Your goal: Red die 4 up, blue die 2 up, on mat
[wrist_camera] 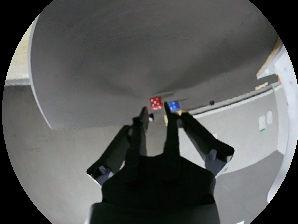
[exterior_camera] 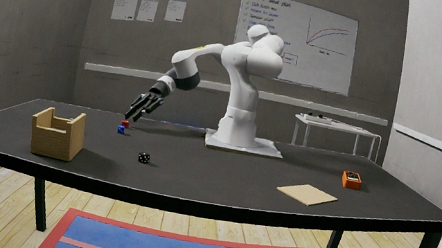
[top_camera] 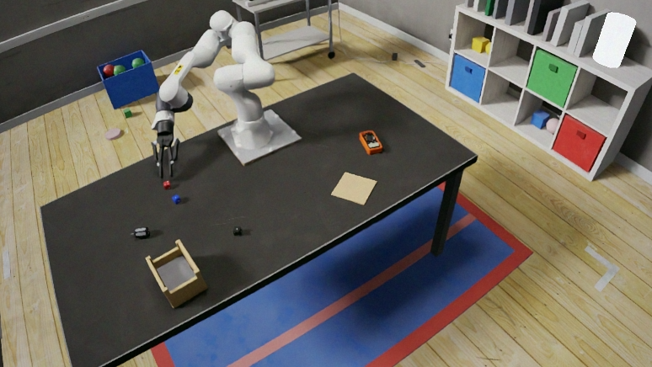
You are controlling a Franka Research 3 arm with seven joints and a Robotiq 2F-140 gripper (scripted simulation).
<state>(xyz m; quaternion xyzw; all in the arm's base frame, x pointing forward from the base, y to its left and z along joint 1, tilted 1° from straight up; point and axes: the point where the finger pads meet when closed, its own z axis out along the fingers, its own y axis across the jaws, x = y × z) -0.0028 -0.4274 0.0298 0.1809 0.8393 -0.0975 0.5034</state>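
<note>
My hand is 6 cm short of the red die, 2 cm to the left of it and 4 cm above it. Also, from my hand: dark object: 26 cm ahead, 20 cm to the right, 3 cm below; then black die: 46 cm ahead, 14 cm to the left, 4 cm below; then blue die: 16 cm ahead, 1 cm to the right, 4 cm below.
</note>
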